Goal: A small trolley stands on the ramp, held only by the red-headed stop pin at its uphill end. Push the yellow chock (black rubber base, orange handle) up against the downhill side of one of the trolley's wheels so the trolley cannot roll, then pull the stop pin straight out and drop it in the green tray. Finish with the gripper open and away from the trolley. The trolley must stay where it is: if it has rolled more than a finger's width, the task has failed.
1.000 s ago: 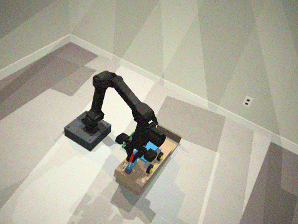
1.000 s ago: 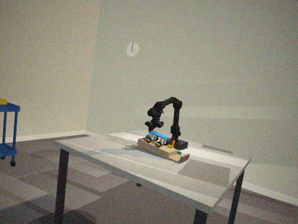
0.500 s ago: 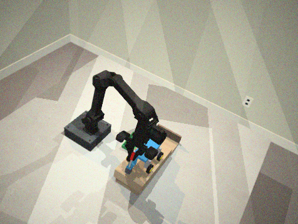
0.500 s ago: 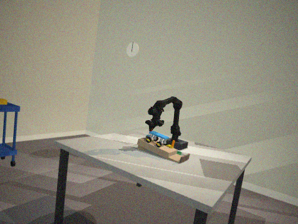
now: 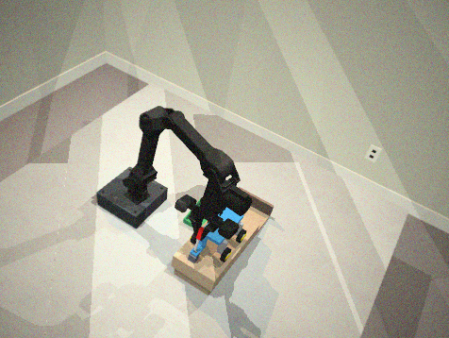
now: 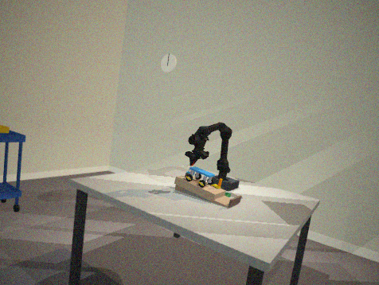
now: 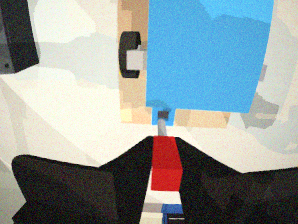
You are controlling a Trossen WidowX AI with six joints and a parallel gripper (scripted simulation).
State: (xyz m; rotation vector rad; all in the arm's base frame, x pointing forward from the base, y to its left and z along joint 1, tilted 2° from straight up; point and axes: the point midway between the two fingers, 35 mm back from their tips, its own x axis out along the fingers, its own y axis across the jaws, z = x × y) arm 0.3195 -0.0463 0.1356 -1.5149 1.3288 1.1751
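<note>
Right now the yellow chock is 60 mm behind my gripper tip, 190 mm to the left of it and 90 mm below it. Also, from my gripper tip: red-headed stop pin right at my gripper tip; blue-topped trolley 10 mm ahead, 100 mm to the left, 60 mm below; ramp 10 mm ahead, 100 mm to the left, 120 mm below.
</note>
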